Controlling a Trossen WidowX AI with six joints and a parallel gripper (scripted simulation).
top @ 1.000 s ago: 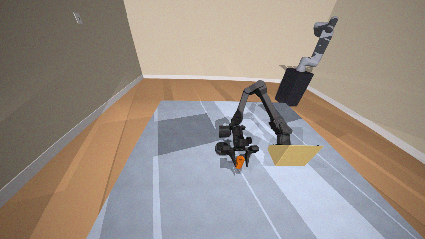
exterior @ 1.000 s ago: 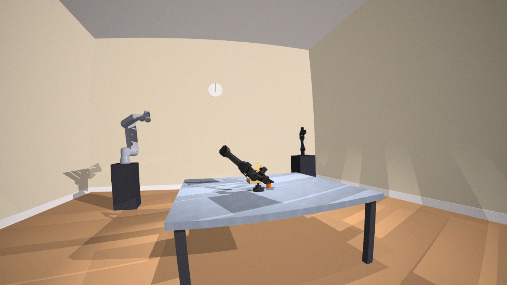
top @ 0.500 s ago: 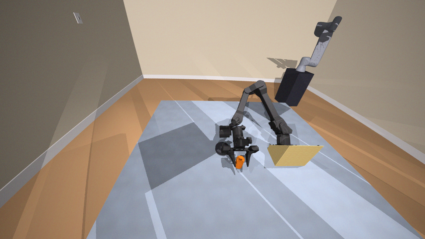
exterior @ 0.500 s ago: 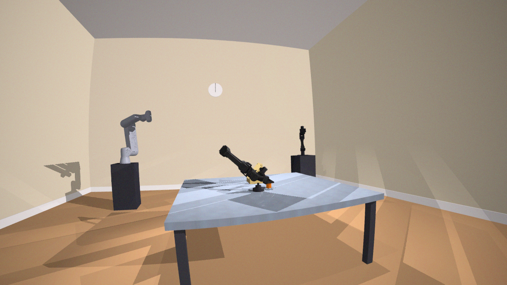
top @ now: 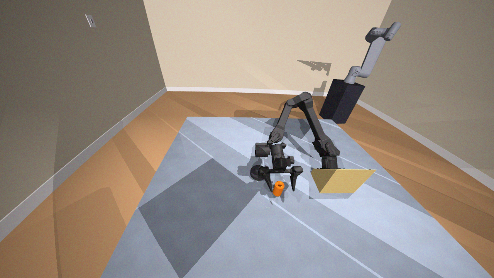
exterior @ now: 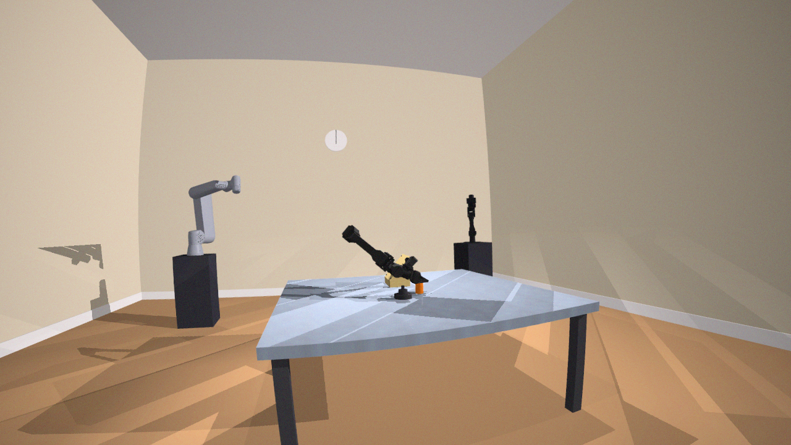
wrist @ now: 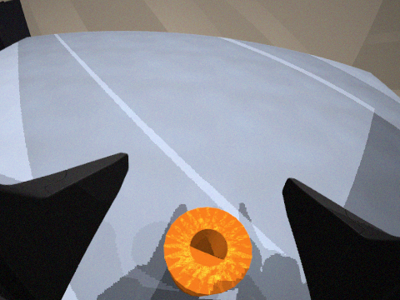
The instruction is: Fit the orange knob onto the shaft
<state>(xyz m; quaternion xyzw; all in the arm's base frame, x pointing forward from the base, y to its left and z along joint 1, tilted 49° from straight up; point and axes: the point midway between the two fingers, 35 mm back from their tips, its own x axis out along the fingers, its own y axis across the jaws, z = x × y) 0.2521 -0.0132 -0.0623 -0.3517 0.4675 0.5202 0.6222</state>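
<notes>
My gripper tip is 40 mm to the left of the orange knob and 40 mm above it. Round my gripper tip: dark round pedestal (60 mm ahead, 150 mm to the right, 40 mm below).
</notes>
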